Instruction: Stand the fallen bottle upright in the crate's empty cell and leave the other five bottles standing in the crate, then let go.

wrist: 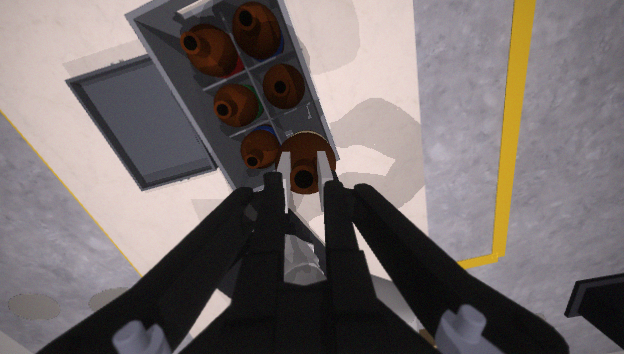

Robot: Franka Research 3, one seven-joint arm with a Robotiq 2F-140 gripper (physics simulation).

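My gripper (304, 164) is shut on the neck of a brown bottle (306, 142), which looks roughly upright, mouth towards the camera. This bottle overlaps the near right cell of the grey crate (172, 75); its base is hidden, so I cannot tell whether it is inside the cell or above it. The other brown bottles stand in the crate: one at the far left (214, 52), one at the far right (259, 35), one in the middle left (239, 105), one in the middle right (287, 90) and one at the near left (260, 145), close beside the held bottle.
A shallow grey tray (150, 125) lies against the crate's left side. A yellow line (510, 125) runs along the grey surface on the right. A black object (602, 302) shows at the lower right edge. The gripper's linkages hide much of the near area.
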